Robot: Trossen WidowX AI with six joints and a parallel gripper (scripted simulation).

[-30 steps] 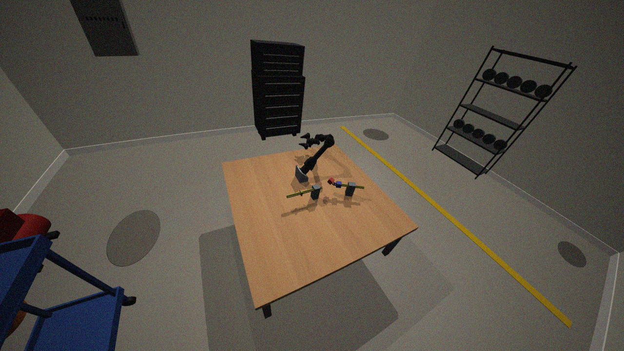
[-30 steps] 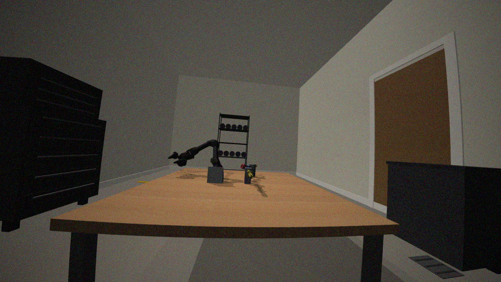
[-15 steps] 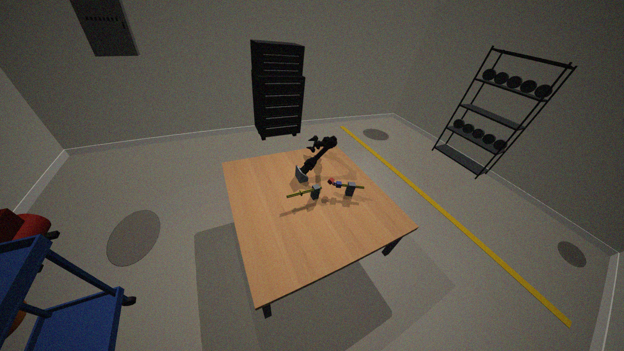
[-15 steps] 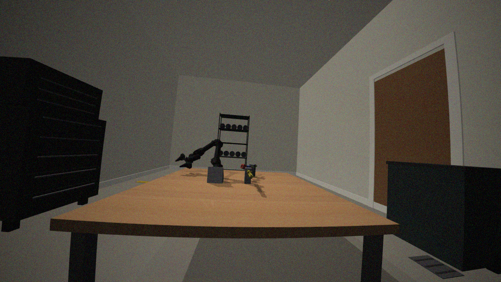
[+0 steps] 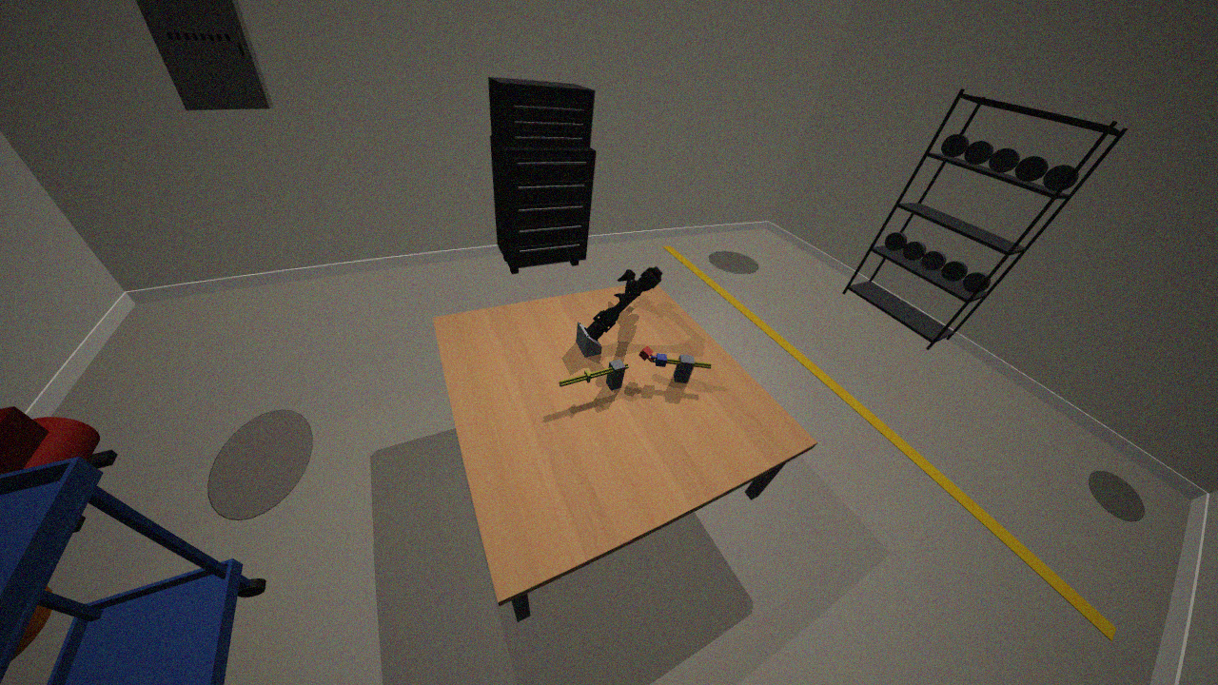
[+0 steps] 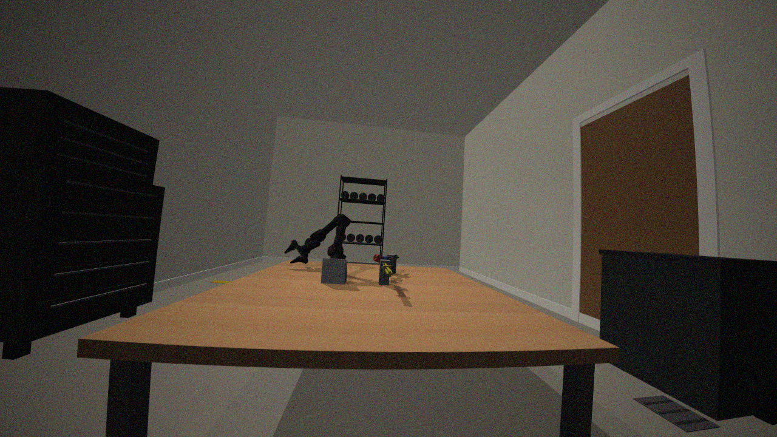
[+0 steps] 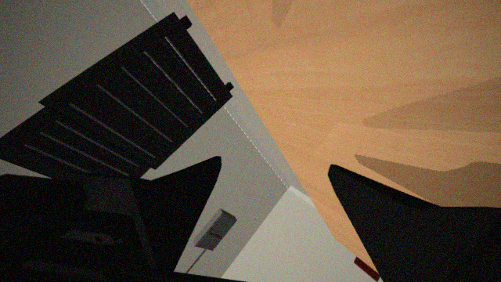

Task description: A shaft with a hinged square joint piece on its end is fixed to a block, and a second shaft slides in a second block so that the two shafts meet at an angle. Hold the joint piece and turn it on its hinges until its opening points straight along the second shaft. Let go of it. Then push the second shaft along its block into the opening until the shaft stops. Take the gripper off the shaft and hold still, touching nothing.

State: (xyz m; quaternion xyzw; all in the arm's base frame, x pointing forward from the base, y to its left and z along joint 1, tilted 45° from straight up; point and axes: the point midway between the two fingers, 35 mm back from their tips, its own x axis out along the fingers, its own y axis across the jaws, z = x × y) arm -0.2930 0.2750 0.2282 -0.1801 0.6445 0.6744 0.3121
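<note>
The red square block lies 57 cm ahead of my gripper tip, 21 cm to the right of it and 5 cm above it.
</note>
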